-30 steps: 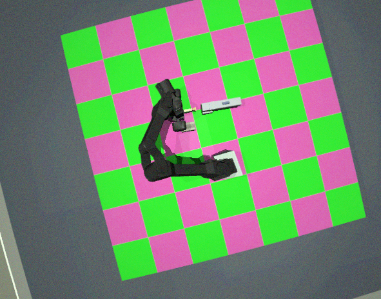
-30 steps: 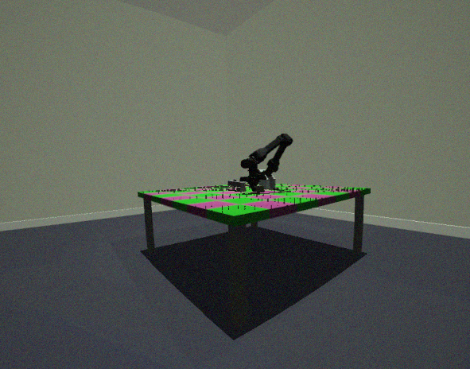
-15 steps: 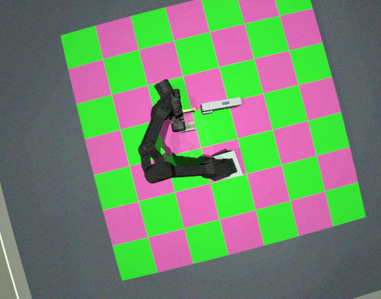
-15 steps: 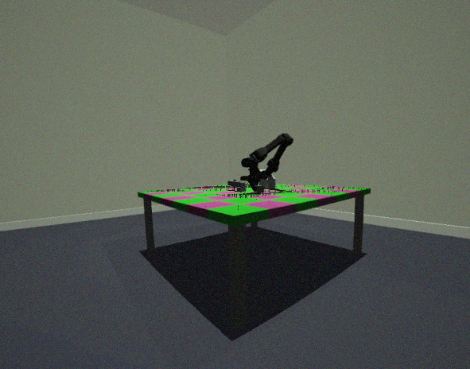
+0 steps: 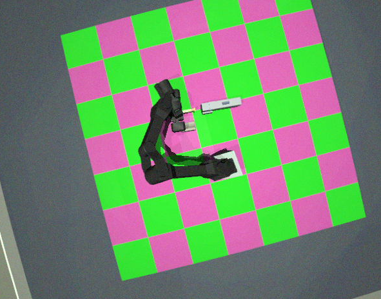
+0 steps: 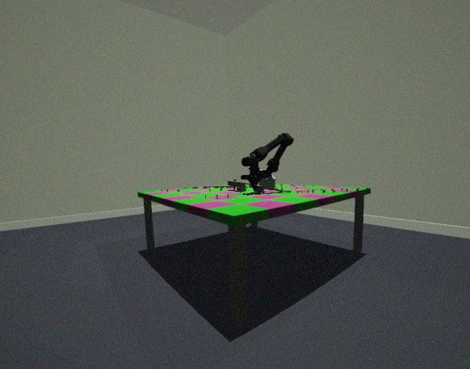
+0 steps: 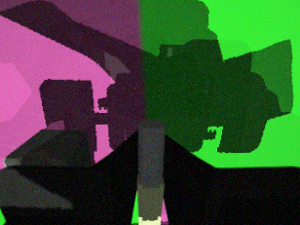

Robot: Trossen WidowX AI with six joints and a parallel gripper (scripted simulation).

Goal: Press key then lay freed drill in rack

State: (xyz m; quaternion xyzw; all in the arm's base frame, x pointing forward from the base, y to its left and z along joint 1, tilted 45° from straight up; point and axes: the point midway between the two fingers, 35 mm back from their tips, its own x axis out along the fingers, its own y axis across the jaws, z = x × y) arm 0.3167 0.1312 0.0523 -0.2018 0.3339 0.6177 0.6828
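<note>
Now: the drill 40 mm to the right of my gripper tip, 40 mm above it and 10 mm behind it. Round my gripper tip: small dark pin: 230 mm to the right, 40 mm behind, 30 mm above; then grey holder block: 210 mm to the right, 40 mm behind, 20 mm above; then rack: 80 mm behind, 30 mm to the right.
</note>
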